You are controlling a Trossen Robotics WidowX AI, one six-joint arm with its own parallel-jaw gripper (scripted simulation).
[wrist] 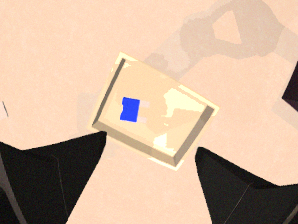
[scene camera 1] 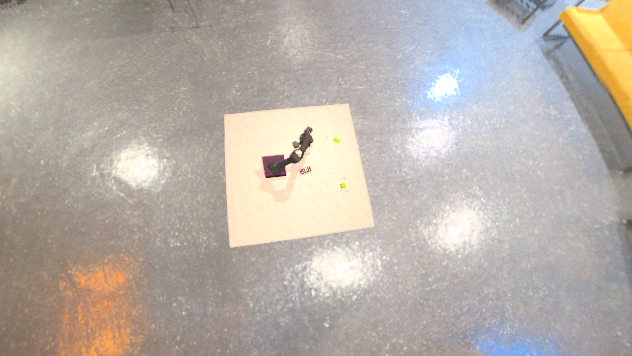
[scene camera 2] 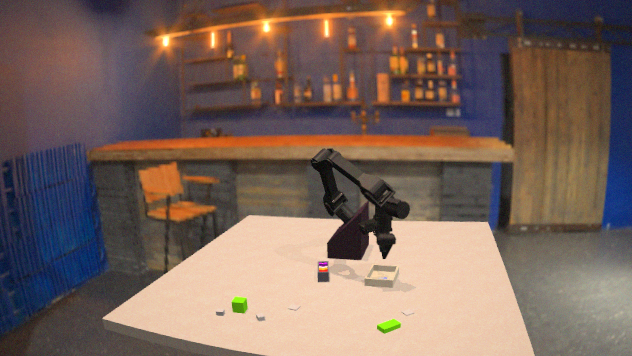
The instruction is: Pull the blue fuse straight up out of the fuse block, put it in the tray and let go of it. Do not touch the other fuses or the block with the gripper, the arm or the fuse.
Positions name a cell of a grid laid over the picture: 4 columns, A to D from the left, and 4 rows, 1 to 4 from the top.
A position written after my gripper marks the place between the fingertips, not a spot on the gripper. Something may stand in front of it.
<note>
My gripper (scene camera 2: C3) is open, with nothing in its grasp. Further things: a beige tray (wrist: C3).
My gripper also shows in the wrist view (wrist: C3).
</note>
